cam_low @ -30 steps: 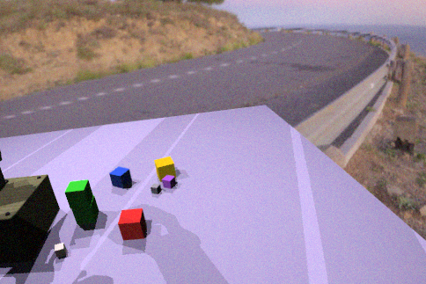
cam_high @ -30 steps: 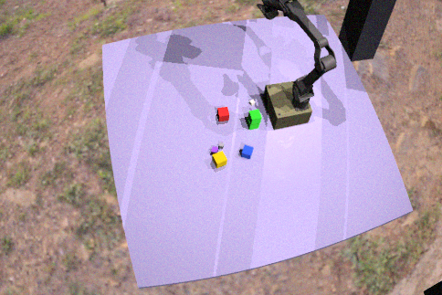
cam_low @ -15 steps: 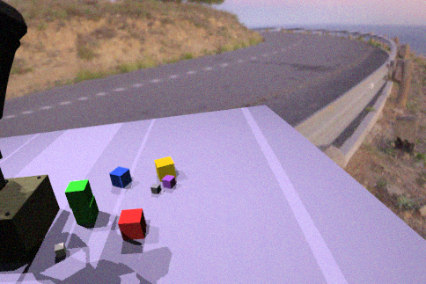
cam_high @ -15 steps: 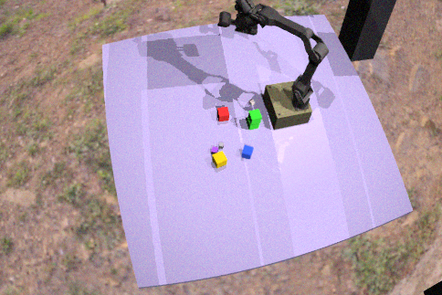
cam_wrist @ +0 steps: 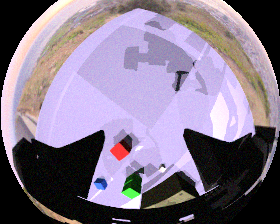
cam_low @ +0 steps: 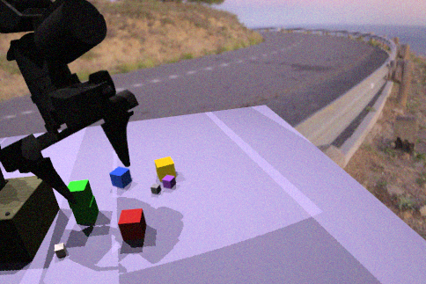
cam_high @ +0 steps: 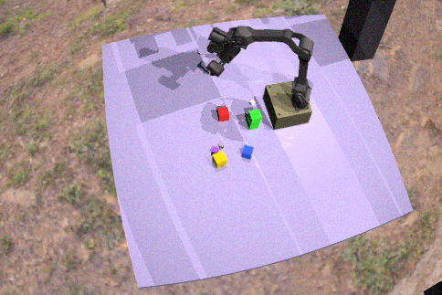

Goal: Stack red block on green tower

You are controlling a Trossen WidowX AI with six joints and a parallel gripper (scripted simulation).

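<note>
Now: the red block 12 cm to the left of my gripper tip and 17 cm below it. From my gripper tip the other things lie so: small white cube 15 cm behind, 8 cm to the left, 18 cm below; small purple cube 7 cm ahead, 28 cm to the left, 18 cm below; tiny grey cube 4 cm ahead, 26 cm to the left, 18 cm below.
</note>
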